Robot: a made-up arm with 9 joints. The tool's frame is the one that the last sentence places. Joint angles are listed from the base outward.
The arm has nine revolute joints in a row. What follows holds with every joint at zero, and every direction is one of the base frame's.
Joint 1 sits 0.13 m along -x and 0.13 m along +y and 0.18 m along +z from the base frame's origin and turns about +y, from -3.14 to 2.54 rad.
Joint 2 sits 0.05 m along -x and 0.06 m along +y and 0.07 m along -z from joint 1 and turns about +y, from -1.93 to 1.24 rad.
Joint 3 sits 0.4 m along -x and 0.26 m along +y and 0.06 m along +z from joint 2 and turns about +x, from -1.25 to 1.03 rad.
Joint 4 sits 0.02 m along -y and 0.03 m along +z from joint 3 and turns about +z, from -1.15 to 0.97 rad.
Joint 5 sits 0.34 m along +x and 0.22 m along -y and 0.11 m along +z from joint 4 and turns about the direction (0.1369, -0.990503, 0.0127), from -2.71 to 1.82 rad.
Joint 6 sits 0.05 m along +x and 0.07 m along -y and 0.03 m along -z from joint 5 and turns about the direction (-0.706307, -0.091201, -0.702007), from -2.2 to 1.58 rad.
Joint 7 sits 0.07 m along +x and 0.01 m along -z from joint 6 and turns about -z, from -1 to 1.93 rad.
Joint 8 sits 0.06 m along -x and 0.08 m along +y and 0.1 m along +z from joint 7 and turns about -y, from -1.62 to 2.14 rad.
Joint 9 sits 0.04 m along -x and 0.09 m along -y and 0.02 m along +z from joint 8 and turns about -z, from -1.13 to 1.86 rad.
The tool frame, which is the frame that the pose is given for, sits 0.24 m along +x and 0.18 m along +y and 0.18 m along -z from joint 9; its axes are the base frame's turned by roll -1.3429, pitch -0.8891 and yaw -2.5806 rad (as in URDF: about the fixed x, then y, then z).
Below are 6 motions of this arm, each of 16 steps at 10 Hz.
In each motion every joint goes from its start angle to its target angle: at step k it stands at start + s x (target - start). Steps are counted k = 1, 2, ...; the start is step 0. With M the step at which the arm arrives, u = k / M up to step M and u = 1 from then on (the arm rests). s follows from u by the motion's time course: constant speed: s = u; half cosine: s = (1 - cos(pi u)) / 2; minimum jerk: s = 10 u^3 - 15 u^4 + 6 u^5.
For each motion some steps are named. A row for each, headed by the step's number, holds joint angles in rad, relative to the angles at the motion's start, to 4 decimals.
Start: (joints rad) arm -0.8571 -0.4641 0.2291 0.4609 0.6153 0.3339 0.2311 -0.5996 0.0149
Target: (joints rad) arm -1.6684 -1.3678 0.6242 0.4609 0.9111 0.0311 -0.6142 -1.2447 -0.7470
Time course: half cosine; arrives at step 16
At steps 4, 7, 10, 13, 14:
4: -0.1188 -0.1323 0.0579 0.0000 0.0433 -0.0443 -0.1238 -0.0945 -0.1116
7: -0.3265 -0.3637 0.1590 0.0000 0.1190 -0.1219 -0.3402 -0.2596 -0.3066
10: -0.5609 -0.6248 0.2731 0.0000 0.2045 -0.2093 -0.5844 -0.4460 -0.5267
13: -0.7429 -0.8275 0.3618 0.0000 0.2709 -0.2773 -0.7741 -0.5907 -0.6977
14: -0.7804 -0.8693 0.3801 0.0000 0.2845 -0.2913 -0.8131 -0.6205 -0.7329

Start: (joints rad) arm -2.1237 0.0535 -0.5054 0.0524 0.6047 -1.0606 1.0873 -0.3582 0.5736
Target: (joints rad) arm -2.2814 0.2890 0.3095 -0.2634 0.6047 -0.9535 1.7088 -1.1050 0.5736
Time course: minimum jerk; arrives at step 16
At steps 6, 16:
6: -0.0434 0.0648 0.2243 -0.0869 0.0000 0.0295 0.1710 -0.2055 0.0000
16: -0.1577 0.2355 0.8149 -0.3158 0.0000 0.1071 0.6215 -0.7468 0.0000

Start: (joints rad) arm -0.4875 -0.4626 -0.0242 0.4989 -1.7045 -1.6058 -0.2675 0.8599 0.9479
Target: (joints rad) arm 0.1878 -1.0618 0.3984 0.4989 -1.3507 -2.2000 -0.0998 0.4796 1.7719
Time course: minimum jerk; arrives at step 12
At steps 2, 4, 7, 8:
2: 0.0240 -0.0213 0.0150 0.0000 0.0126 -0.0211 0.0060 -0.0135 0.0292
4: 0.1417 -0.1258 0.0887 0.0000 0.0743 -0.1247 0.0352 -0.0798 0.1729
7: 0.4412 -0.3915 0.2761 0.0000 0.2312 -0.3882 0.1096 -0.2485 0.5384
8: 0.5336 -0.4734 0.3339 0.0000 0.2795 -0.4695 0.1325 -0.3005 0.6511

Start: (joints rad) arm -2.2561 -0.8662 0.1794 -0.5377 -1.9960 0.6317 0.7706 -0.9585 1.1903
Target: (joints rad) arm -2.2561 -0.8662 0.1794 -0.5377 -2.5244 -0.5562 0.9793 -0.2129 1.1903
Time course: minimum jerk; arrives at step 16
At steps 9, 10, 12, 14, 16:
9: 0.0000 0.0000 0.0000 0.0000 -0.3255 -0.7317 0.1286 0.4593 0.0000
10: 0.0000 0.0000 0.0000 0.0000 -0.3830 -0.8610 0.1513 0.5404 0.0000
12: 0.0000 0.0000 0.0000 0.0000 -0.4737 -1.0649 0.1871 0.6684 0.0000
14: 0.0000 0.0000 0.0000 0.0000 -0.5199 -1.1688 0.2053 0.7336 0.0000
16: 0.0000 0.0000 0.0000 0.0000 -0.5284 -1.1879 0.2087 0.7456 0.0000

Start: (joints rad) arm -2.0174 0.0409 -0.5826 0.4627 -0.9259 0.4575 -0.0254 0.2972 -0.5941
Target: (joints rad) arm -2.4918 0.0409 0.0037 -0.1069 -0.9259 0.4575 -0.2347 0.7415 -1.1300
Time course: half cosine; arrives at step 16
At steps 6, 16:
6: -0.1464 0.0000 0.1810 -0.1758 0.0000 0.0000 -0.0646 0.1371 -0.1654
16: -0.4744 0.0000 0.5863 -0.5696 0.0000 0.0000 -0.2093 0.4443 -0.5359

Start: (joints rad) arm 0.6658 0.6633 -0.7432 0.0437 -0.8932 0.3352 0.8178 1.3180 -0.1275
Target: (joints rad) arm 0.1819 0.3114 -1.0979 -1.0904 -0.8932 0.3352 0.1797 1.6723 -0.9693
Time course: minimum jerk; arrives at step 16
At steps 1, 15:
1: -0.0011 -0.0008 -0.0008 -0.0025 0.0000 0.0000 -0.0014 0.0008 -0.0019
15: -0.4828 -0.3511 -0.3539 -1.1316 0.0000 0.0000 -0.6367 0.3535 -0.8399

